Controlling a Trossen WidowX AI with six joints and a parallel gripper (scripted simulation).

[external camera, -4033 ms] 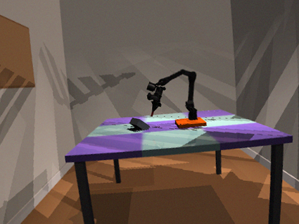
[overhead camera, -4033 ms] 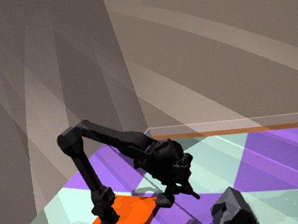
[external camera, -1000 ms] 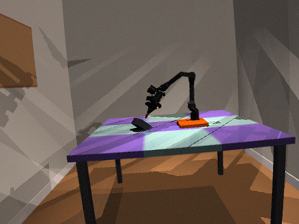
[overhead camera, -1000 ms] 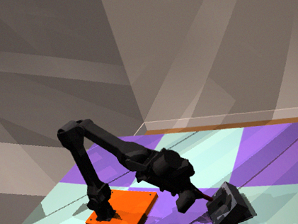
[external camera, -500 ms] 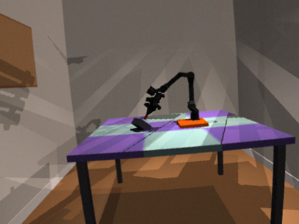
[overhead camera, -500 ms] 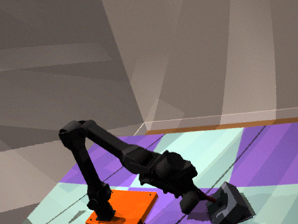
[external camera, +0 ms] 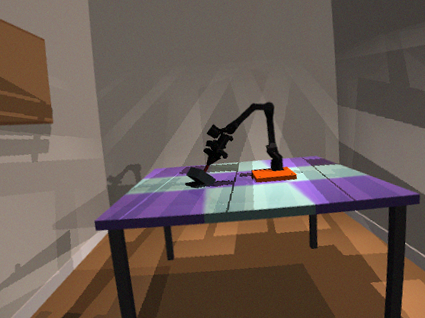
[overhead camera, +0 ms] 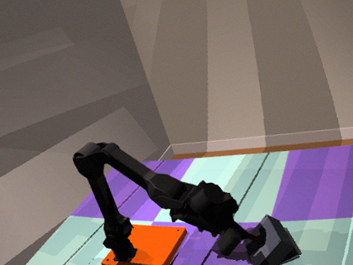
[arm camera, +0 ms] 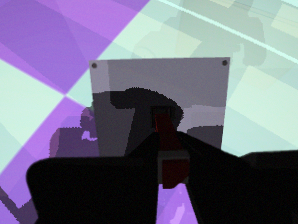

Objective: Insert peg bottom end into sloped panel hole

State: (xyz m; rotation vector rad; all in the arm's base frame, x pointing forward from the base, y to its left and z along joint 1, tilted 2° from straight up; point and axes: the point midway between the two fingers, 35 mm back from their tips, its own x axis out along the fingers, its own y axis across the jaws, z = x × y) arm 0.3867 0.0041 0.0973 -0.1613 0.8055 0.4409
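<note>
Right now my gripper tip is 4 cm short of the sloped panel, 2 cm to the right of it and 6 cm above it. The rest, counted from my gripper tip: red peg: 1 cm behind, 1 cm above.
</note>
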